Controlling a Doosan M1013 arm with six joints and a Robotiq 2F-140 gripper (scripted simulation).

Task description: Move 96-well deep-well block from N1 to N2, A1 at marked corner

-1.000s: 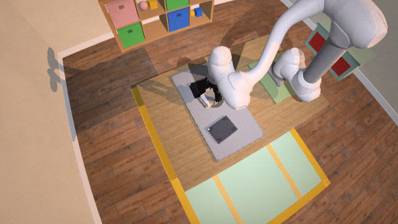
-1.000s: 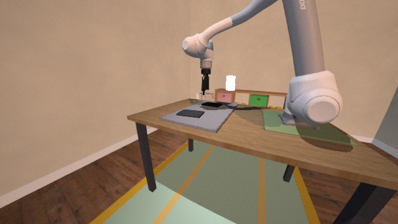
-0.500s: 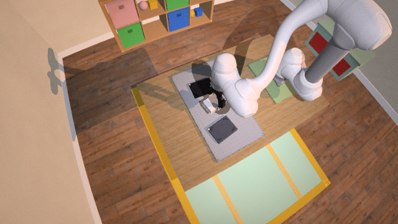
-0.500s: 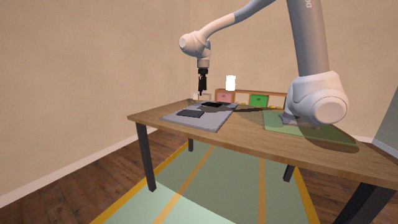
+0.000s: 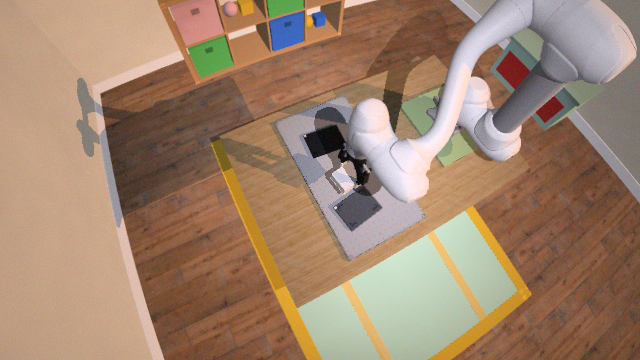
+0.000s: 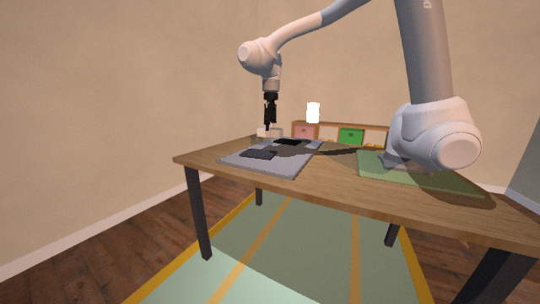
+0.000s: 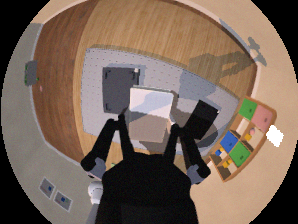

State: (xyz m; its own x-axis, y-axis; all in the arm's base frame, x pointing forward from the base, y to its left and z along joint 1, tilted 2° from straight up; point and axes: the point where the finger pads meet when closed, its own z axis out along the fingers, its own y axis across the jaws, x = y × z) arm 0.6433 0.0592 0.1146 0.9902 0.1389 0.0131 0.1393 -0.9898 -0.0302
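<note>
Now: the dark nest N2 10 mm ahead of my hand, 110 mm to the left of it and 100 mm below it. The rest, counted from my hand: white deep-well block (10 mm below); then nest n1 (20 mm behind, 230 mm to the right, 100 mm below).
</note>
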